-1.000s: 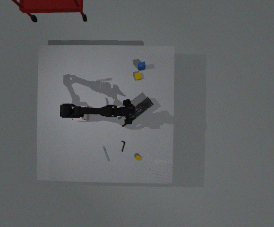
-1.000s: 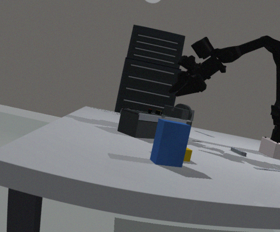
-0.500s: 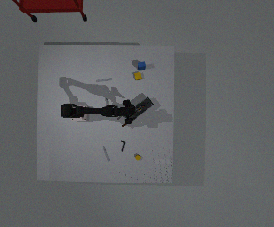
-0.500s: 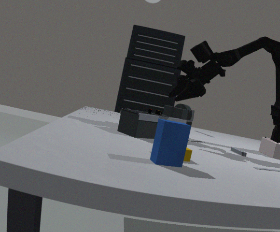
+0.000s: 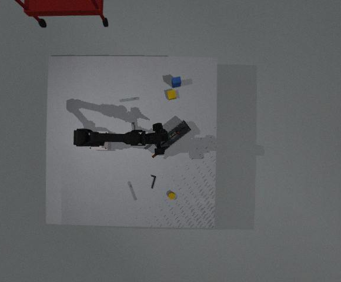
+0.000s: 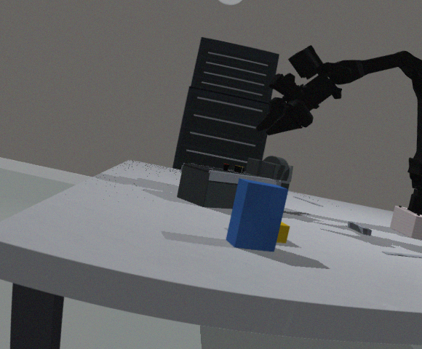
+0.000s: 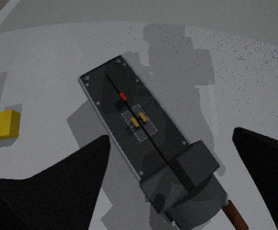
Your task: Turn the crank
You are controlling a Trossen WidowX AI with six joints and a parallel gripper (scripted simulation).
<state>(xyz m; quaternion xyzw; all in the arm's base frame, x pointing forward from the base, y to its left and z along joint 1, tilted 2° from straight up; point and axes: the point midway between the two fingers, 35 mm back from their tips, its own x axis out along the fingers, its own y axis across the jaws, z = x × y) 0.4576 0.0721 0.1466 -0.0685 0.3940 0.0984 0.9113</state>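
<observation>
The brown crank handle lies 12 cm to the right of my gripper tip, 9 cm below it and 7 cm behind it. The rest, counted from my gripper tip: red pointer (9 cm below, 6 cm to the left, 6 cm ahead); then black hex key (31 cm to the right, 17 cm below, 7 cm behind); then yellow block (33 cm to the left, 16 cm below, 2 cm behind).
</observation>
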